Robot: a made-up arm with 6 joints.
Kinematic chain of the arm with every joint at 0, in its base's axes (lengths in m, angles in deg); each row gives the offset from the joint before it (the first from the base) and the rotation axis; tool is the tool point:
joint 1: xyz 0 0 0.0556 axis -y
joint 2: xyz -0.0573 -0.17 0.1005 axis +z
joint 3: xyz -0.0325 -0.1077 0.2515 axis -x
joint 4: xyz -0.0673 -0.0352 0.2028 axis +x
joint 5: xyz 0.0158 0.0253 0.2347 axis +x
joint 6: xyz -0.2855 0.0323 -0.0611 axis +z
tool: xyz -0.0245 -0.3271 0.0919
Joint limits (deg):
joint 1: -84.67..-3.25
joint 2: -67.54..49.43
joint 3: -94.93..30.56
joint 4: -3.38..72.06
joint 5: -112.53..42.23
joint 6: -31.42..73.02
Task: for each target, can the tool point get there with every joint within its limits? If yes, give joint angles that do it. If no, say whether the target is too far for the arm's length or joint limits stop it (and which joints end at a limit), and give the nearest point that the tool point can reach.
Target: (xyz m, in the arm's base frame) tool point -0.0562 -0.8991 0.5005
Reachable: yes | joints -33.24 11.06 -28.67 56.42 -32.25 4.35
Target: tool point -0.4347 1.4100 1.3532
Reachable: no: too far | nearest point -0.1814 0.4411 0.9436 | short by 1.082 m
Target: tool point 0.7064 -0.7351 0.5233
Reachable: yes | joints -69.02 16.18 -10.04 8.26 -22.35 20.32
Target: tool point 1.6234 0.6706 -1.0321
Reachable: no: too far | nearest point 0.8819 0.2990 -0.0180 | short by 1.310 m
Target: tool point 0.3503 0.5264 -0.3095
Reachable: no: joint limits stop it (at a limit: joint 1, joint 2, joint 3, joint 4, joint 5) | nearest point 0.8572 0.4137 0.0395 | short by 0.626 m
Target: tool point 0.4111 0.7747 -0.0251
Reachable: no: joint limits stop it (at a limit: joint 1, joint 2, joint 3, joint 4, joint 5, joint 6) | nearest point 0.8282 0.4742 0.1000 | short by 0.529 m
